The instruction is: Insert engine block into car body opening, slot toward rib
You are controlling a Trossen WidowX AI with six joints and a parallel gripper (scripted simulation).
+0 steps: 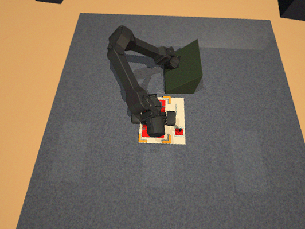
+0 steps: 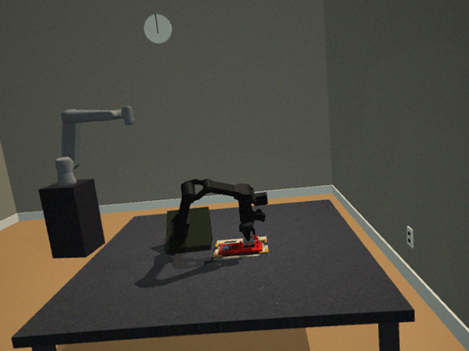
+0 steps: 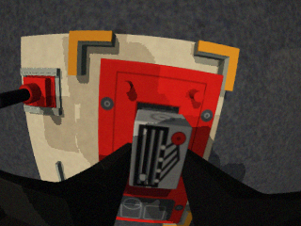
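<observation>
Right now my gripper tip is 1 cm above the engine block.
</observation>
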